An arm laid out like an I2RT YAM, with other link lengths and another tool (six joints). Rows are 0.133 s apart.
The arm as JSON. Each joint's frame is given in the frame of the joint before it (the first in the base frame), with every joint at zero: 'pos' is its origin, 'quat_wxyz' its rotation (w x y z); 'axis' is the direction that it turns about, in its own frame. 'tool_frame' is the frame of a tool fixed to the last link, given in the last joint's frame.
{
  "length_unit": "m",
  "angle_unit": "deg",
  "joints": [
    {
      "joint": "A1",
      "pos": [
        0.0,
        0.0,
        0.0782
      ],
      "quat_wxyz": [
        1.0,
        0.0,
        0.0,
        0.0
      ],
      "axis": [
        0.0,
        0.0,
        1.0
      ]
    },
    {
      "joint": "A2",
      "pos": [
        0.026,
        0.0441,
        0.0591
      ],
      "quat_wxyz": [
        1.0,
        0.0,
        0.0,
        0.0
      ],
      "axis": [
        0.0,
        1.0,
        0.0
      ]
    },
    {
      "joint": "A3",
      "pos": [
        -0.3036,
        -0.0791,
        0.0
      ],
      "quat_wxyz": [
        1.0,
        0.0,
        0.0,
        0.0
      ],
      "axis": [
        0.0,
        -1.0,
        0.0
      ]
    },
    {
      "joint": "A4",
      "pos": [
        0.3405,
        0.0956,
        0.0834
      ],
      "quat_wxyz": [
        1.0,
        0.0,
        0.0,
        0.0
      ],
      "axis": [
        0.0,
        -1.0,
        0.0
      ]
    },
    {
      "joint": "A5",
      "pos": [
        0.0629,
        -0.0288,
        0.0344
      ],
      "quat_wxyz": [
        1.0,
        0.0,
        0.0,
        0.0
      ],
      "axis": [
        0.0,
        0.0,
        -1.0
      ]
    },
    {
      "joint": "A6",
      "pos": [
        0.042,
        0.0,
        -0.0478
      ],
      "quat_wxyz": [
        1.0,
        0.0,
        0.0,
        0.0
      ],
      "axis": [
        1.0,
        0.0,
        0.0
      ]
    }
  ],
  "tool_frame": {
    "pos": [
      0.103,
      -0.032,
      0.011
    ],
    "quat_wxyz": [
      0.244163,
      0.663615,
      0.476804,
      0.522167
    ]
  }
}
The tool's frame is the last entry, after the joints.
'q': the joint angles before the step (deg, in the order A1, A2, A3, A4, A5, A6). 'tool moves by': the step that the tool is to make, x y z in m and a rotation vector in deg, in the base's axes. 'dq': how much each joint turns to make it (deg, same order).
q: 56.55, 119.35, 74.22, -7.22, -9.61, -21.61
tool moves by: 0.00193, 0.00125, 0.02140, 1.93, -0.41, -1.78
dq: 0.14, -2.12, 0.06, -0.03, 0.64, 1.97
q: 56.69, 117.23, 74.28, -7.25, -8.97, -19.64
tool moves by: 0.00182, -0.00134, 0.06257, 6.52, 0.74, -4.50
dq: -0.02, -6.45, 0.00, -0.43, -0.04, 6.21
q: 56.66, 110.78, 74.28, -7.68, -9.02, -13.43
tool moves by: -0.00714, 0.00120, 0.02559, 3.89, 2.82, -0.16
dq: 0.00, -2.77, 0.00, -0.45, -2.95, 3.46
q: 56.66, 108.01, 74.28, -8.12, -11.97, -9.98
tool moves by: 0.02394, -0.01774, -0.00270, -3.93, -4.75, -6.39
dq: -0.83, 0.26, 0.00, -0.48, 8.24, -0.81
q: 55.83, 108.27, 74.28, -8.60, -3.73, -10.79
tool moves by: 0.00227, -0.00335, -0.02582, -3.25, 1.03, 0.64
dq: -0.41, 2.31, -0.03, -1.02, -0.07, -1.44
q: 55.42, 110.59, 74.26, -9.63, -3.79, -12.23
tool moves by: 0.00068, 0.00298, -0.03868, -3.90, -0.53, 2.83
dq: 0.00, 4.21, 0.00, 1.05, 0.04, -3.89
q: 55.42, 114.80, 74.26, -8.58, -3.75, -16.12
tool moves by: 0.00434, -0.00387, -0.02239, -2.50, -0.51, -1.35
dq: 0.00, 2.43, 0.00, 0.65, 2.28, -0.15
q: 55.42, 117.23, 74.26, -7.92, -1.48, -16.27
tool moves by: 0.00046, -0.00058, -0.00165, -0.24, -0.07, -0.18
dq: 0.00, 0.17, 0.00, 0.02, 0.26, 0.01
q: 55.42, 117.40, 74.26, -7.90, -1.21, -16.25
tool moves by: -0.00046, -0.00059, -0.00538, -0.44, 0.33, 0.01
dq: 0.00, 0.51, -0.02, -0.02, -0.02, 0.00
